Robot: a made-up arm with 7 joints.
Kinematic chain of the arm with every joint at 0, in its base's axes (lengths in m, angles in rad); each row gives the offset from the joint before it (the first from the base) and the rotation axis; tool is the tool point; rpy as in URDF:
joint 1: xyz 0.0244 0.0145 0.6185 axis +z
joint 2: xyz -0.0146 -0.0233 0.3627 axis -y
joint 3: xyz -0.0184 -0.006 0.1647 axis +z
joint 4: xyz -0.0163 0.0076 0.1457 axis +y
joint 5: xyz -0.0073 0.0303 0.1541 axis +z
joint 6: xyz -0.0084 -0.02 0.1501 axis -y
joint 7: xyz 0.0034 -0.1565 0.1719 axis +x
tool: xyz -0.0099 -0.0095 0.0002 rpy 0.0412 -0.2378 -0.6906
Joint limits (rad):
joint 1: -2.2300..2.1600
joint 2: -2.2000..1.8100
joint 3: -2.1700..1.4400
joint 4: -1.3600..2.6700
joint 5: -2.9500..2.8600
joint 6: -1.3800..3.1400
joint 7: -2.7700..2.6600
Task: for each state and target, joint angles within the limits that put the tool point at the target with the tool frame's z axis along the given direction. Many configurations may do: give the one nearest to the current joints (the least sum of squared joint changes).
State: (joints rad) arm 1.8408 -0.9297 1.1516 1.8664 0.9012 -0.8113 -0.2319
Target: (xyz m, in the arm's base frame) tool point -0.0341 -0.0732 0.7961 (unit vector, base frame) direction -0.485 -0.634 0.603
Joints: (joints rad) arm 1.8506 -1.5997 0.9738 2.1409 0.2179 -1.1653 -0.7700
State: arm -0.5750 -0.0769 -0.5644 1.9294 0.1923 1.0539 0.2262
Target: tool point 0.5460 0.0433 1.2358 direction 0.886 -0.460 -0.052
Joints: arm 0.1866 -0.2879 0.2616 1.2963 0.6442 0.4022 0.8206
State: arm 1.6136 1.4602 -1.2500 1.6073 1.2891 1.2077 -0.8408
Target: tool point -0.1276 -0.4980 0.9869 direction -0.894 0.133 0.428
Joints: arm 0.6688 1.0886 -1.4108 1.1412 1.0177 1.7394 -1.0628
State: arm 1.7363 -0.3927 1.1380 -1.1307 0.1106 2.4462 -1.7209
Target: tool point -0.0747 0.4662 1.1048 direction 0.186 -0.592 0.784
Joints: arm 2.1600 -1.1161 0.9957 -0.4838 0.6927 2.5701 -1.5958
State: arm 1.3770 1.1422 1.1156 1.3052 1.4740 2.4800 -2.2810
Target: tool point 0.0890 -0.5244 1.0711 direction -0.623 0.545 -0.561
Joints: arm 1.8989 1.8100 1.3557 1.2134 0.4730 1.8447 -2.5770
